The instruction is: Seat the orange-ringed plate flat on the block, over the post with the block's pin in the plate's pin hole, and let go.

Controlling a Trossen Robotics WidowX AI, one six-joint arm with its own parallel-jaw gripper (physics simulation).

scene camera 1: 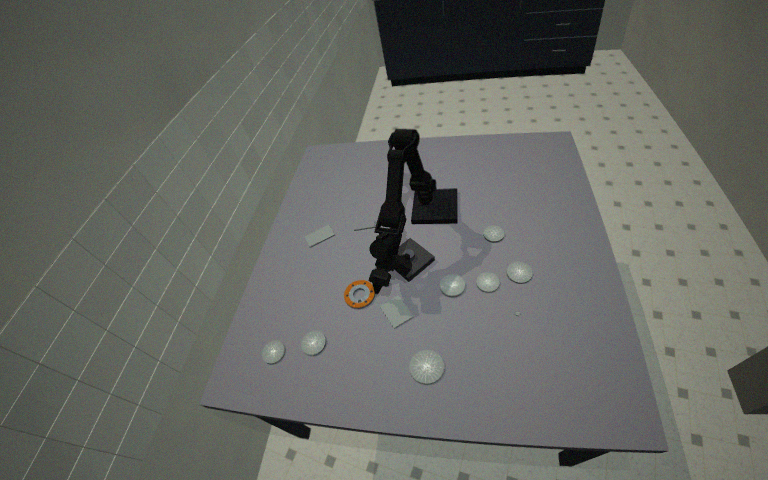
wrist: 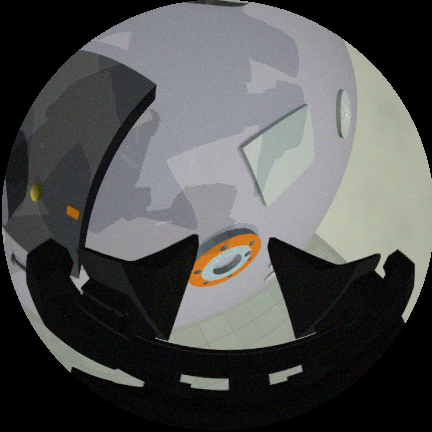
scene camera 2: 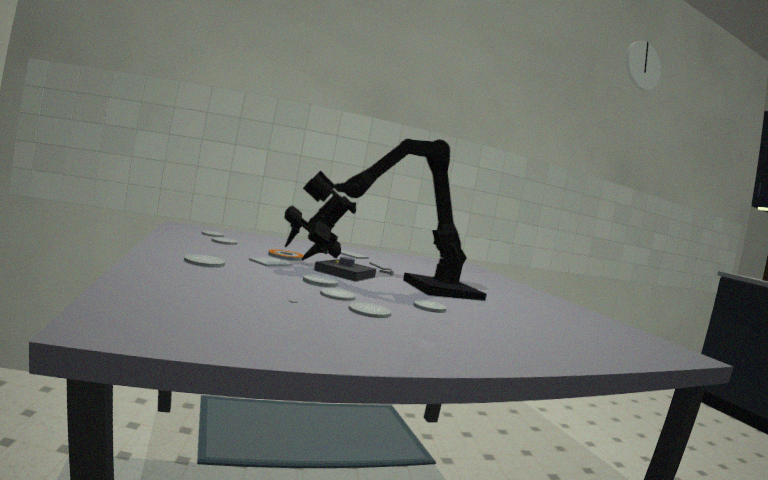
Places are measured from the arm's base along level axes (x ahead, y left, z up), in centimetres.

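Pixels of known places: gripper, between the fingertips: point(scene camera 1: 378, 289) point(wrist: 233, 241) point(scene camera 2: 293, 252); arm's base, origin of its link: point(scene camera 1: 425, 199) point(scene camera 2: 446, 281).
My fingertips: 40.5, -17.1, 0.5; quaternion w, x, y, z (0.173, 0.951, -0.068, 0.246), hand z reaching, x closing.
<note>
For each thing: its top centre in the pictures, then the offset to it from my fingertips, as dx, dy, dz. "spot": a spot on its surface instead. Level surfaces: height alone.
- orange-ringed plate, centre of its top: point(wrist: 227, 264) point(scene camera 2: 286, 253) point(scene camera 1: 359, 293) +0.4, -6.7, -1.4
- dark square block, centre of its top: point(scene camera 2: 347, 258) point(scene camera 1: 408, 253) -12.3, +10.4, +1.9
- orange mark, a spot on its surface: point(wrist: 73, 212) spot: -8.4, +6.2, +0.1
- pale square tile, centre of its top: point(wrist: 290, 154) point(scene camera 2: 271, 260) point(scene camera 1: 396, 311) +7.5, +6.0, -1.9
- pale tile, centre of its top: point(scene camera 2: 351, 253) point(scene camera 1: 319, 235) -27.5, -25.5, -1.9
- thin dark rod, centre of its top: point(scene camera 1: 365, 225) -30.6, -7.1, -1.9
- table, height of its surface: dz -2.4
The orange-ringed plate point(scene camera 1: 348, 295) point(scene camera 2: 275, 253) point(wrist: 202, 280) lies flat on the table, with a pale hub and a centre hole. My gripper point(scene camera 2: 295, 252) point(wrist: 233, 241) is partly open and empty, tilted above the table beside the plate; in the wrist view the plate shows beyond the gap, partly behind the left finger. The dark square block point(scene camera 1: 421, 261) point(scene camera 2: 345, 271) point(wrist: 100, 100) lies apart from the plate, nearer the arm's base. Its post point(scene camera 2: 347, 260) stands up bare. A yellow pin point(wrist: 36, 191) and an orange mark point(wrist: 73, 212) show on its top.
A pale square tile point(scene camera 1: 396, 314) point(scene camera 2: 270, 262) point(wrist: 285, 155) lies near the plate. Another pale tile point(scene camera 1: 320, 235) and a thin dark rod point(scene camera 1: 364, 229) lie towards the wall side. Several pale round discs, such as one point(scene camera 1: 427, 366) near the front, are spread over the table point(scene camera 1: 509, 396).
</note>
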